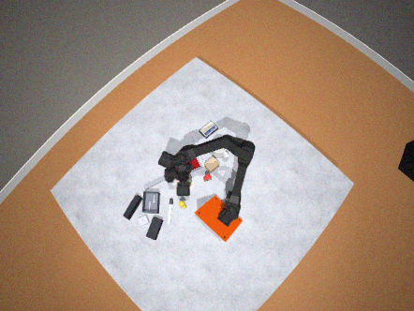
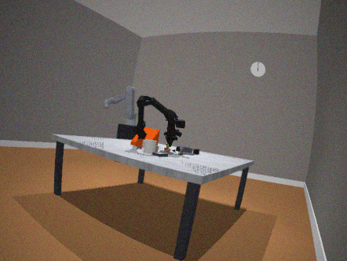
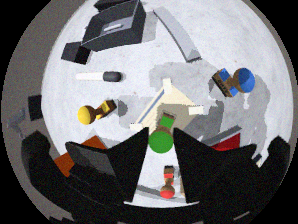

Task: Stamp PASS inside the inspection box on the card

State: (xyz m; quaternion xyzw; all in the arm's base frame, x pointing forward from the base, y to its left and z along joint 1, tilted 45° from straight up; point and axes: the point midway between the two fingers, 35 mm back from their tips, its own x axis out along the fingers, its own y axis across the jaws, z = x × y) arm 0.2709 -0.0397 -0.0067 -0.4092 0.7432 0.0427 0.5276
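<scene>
The green PASS stamp lies 1 cm behind my gripper tip, 1 cm to the right of it and 2 cm below it. From my gripper tip the other things lie so: cream card: 5 cm below; then blue-knobbed stamp: 11 cm ahead, 3 cm to the right, 2 cm below; then yellow stamp: 6 cm behind, 9 cm to the left, 2 cm below.
</scene>
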